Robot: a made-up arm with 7 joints.
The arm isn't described. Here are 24 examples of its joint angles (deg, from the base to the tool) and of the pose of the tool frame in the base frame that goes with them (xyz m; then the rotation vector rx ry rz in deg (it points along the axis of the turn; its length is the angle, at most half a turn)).
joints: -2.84 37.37 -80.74 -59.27 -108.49 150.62 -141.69
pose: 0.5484 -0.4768 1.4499 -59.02 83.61 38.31
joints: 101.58 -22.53 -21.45 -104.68 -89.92 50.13 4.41
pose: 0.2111 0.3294 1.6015 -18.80 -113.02 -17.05
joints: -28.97 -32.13 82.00 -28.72 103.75 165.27 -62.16
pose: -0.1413 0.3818 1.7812 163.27 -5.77 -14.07
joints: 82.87 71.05 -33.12 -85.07 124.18 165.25 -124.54
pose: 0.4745 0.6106 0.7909 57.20 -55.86 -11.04
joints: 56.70 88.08 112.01 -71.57 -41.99 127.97 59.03
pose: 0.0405 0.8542 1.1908 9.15 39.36 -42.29
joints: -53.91 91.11 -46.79 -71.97 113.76 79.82 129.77
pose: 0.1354 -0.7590 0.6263 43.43 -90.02 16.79
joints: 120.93 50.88 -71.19 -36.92 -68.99 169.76 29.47
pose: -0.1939 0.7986 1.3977 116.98 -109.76 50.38
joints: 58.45 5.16 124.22 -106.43 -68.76 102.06 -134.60
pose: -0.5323 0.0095 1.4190 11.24 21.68 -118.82
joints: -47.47 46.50 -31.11 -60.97 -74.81 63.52 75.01
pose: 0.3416 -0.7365 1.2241 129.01 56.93 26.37
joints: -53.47 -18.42 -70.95 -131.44 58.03 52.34 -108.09
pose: -0.2664 -0.3557 1.2858 104.14 -94.48 -84.71
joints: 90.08 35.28 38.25 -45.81 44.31 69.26 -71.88
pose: -0.2542 0.7410 1.4638 59.78 74.02 71.86
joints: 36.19 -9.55 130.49 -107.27 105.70 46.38 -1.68
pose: -0.5531 0.0365 1.3477 -63.80 46.56 66.71
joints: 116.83 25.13 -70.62 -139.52 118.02 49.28 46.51
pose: 0.2499 0.4623 1.1223 -64.41 70.75 -76.26
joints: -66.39 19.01 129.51 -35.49 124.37 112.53 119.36
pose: 0.2788 -0.0074 1.8423 -41.82 86.29 -30.31
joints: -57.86 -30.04 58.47 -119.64 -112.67 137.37 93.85
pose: 0.4163 0.2107 1.3847 14.29 -159.89 -31.48
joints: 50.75 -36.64 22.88 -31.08 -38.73 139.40 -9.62
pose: -0.3099 -0.2157 1.8304 -134.34 99.38 20.63
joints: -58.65 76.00 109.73 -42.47 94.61 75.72 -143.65
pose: 0.6869 -0.5240 1.3147 -107.06 48.81 -24.67
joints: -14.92 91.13 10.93 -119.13 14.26 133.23 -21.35
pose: 0.3977 -0.0214 0.3880 -28.67 35.12 -80.37
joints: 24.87 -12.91 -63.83 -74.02 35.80 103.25 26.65
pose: 0.2692 -0.3972 1.6772 47.08 -38.52 -164.74
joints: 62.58 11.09 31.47 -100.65 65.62 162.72 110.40
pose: 0.0924 0.6427 1.3956 -55.05 38.53 -134.26
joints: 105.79 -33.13 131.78 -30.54 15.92 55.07 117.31
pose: -0.0042 -0.6171 1.5598 47.17 -11.74 35.36
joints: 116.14 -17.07 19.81 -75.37 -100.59 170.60 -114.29
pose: -0.3339 0.1161 1.6940 -9.55 89.71 -79.34
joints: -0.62 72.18 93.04 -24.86 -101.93 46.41 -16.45
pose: 0.8677 0.1903 1.1887 -18.65 -36.40 -47.32
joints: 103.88 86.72 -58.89 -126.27 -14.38 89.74 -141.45
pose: 0.3763 0.4102 0.7001 -48.72 66.15 35.74
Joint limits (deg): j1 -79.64..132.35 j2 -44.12..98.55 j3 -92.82..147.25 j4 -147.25..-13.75 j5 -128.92..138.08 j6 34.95..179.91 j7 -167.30..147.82
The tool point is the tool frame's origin. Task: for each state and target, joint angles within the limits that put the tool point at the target. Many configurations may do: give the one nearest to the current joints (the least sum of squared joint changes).
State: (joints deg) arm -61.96 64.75 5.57 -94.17 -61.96 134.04 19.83
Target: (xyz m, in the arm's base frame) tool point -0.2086 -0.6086 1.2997
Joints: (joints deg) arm -79.64 13.05 -36.40 -110.51 -61.11 128.29 23.40
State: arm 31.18 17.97 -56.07 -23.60 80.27 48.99 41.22
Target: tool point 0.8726 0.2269 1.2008
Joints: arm 27.24 62.25 -48.48 -29.32 83.14 79.19 25.62
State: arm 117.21 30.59 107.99 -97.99 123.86 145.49 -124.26
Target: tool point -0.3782 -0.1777 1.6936
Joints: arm 119.02 25.76 133.40 -74.52 120.47 138.27 -125.38
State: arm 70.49 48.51 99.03 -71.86 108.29 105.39 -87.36
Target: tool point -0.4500 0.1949 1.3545
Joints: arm 73.28 44.00 118.75 -123.14 111.51 106.35 -84.17
